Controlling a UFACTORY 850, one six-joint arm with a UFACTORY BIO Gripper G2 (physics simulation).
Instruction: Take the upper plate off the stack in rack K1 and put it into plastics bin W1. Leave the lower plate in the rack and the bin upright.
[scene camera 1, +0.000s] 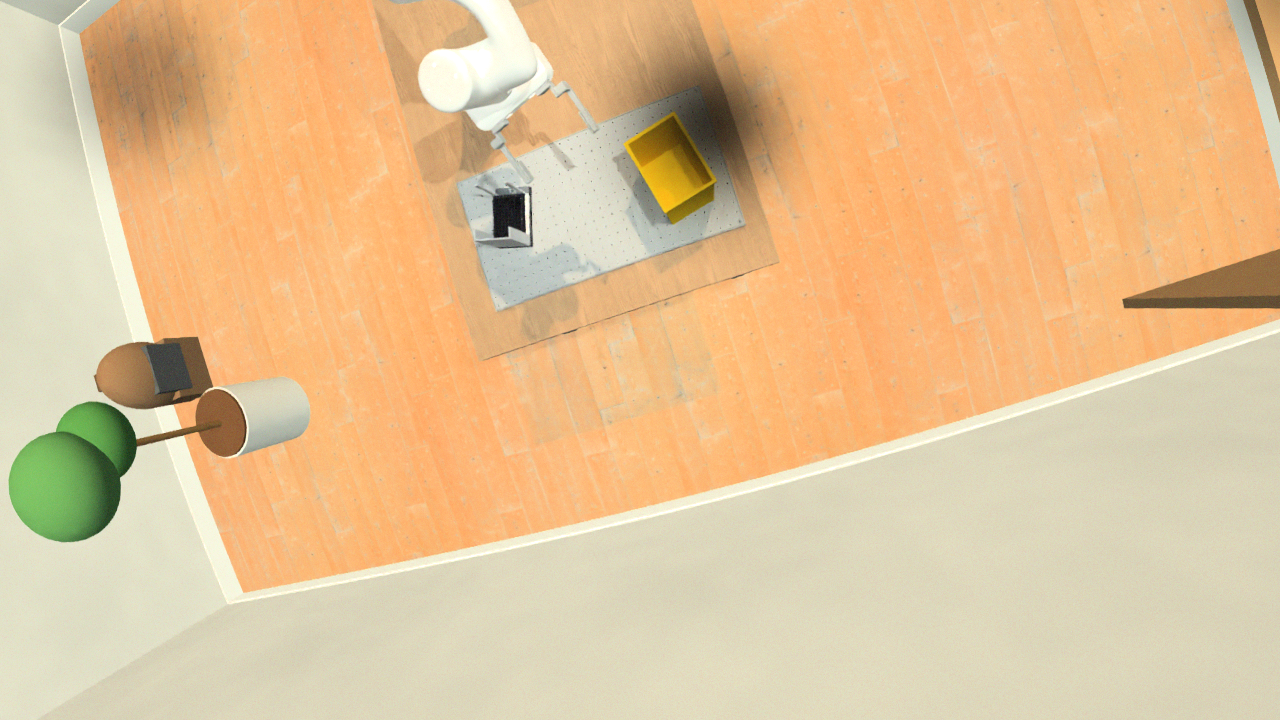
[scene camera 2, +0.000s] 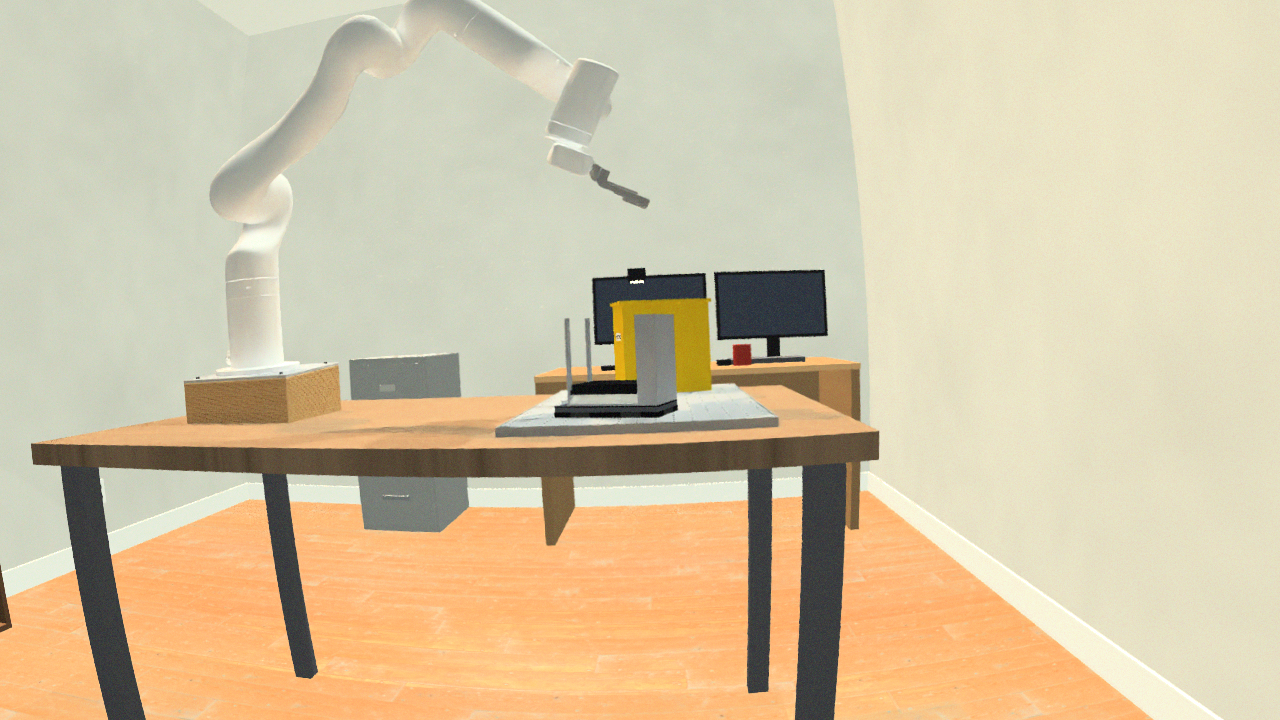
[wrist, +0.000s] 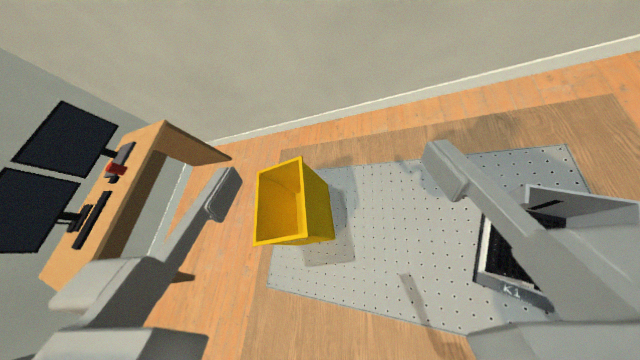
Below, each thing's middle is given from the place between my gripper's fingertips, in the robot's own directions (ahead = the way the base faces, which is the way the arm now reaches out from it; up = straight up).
The yellow plastics bin W1 (scene camera 1: 666, 156) lies 27 cm below my hand, 19 cm to the left of it and 2 cm ahead of it. From my hand the other things lie so: black plate (scene camera 1: 508, 210): 32 cm below, 25 cm to the right, 3 cm behind.
